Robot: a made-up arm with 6 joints.
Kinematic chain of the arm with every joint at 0, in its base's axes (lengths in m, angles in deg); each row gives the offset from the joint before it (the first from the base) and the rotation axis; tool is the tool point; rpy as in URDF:
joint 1: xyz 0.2 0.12 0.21 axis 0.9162 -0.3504 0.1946
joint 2: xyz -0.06 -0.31 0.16 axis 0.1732 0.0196 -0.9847
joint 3: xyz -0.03 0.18 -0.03 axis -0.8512 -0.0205 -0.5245
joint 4: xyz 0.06 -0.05 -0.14 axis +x
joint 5: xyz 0 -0.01 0.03 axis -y
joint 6: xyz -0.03 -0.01 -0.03 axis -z
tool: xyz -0.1 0.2 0 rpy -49.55 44.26 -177.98
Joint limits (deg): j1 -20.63..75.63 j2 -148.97..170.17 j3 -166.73..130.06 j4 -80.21..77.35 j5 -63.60..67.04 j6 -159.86..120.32
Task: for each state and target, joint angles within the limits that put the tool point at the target. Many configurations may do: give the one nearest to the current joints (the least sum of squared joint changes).
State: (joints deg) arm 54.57 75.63 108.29 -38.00 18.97 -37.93
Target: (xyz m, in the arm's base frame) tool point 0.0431 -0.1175 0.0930
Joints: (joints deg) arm 37.36 54.74 117.63 -24.77 31.30 12.94
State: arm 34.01 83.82 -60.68 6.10 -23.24 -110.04
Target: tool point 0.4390 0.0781 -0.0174
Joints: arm 52.25 91.67 -64.46 15.99 -22.18 -130.69
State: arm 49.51 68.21 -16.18 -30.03 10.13 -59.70
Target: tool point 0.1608 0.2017 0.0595
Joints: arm 73.08 37.85 -17.44 -26.34 29.18 -56.98
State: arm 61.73 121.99 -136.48 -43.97 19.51 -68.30
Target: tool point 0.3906 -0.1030 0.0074
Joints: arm 52.29 132.44 -108.99 -65.71 -5.01 -111.79
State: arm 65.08 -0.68 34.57 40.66 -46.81 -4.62
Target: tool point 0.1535 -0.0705 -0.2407
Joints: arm 75.63 -23.17 12.86 77.35 -37.68 -59.25
